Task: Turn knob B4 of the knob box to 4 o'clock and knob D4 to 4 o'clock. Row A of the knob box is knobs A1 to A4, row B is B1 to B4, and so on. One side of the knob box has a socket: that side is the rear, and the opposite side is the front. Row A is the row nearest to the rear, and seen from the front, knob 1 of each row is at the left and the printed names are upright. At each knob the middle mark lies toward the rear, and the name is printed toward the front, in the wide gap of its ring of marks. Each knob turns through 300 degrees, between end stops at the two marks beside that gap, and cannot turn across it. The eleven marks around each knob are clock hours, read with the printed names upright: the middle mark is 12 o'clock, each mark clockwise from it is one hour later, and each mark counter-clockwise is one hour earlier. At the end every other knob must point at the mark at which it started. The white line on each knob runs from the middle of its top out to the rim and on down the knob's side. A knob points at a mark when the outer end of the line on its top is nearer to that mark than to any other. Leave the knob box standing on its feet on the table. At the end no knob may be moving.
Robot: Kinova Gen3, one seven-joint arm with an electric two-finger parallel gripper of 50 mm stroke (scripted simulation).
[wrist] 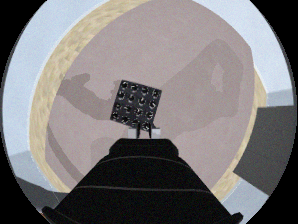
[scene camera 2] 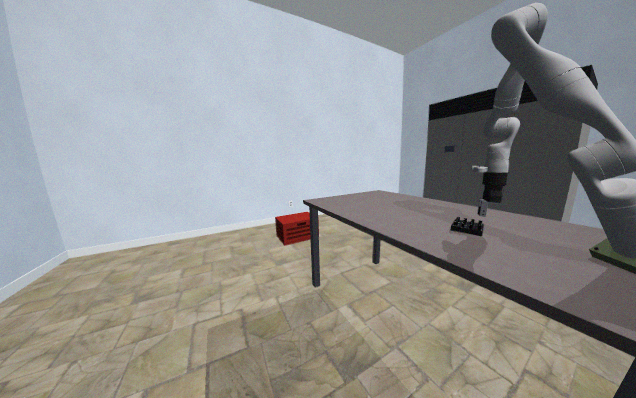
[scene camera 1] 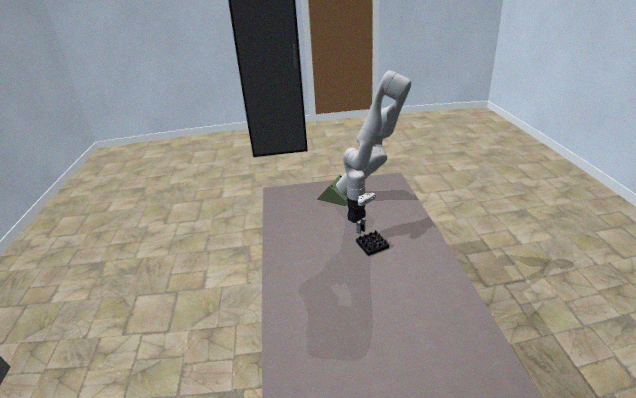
Path:
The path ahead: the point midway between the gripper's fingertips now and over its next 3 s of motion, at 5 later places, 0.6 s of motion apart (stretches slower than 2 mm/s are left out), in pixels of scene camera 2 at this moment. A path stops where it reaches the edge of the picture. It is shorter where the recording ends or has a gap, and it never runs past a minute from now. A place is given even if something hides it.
My gripper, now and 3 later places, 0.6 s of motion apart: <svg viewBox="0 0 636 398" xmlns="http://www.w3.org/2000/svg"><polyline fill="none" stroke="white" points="481,215 481,213 483,202 485,188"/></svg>

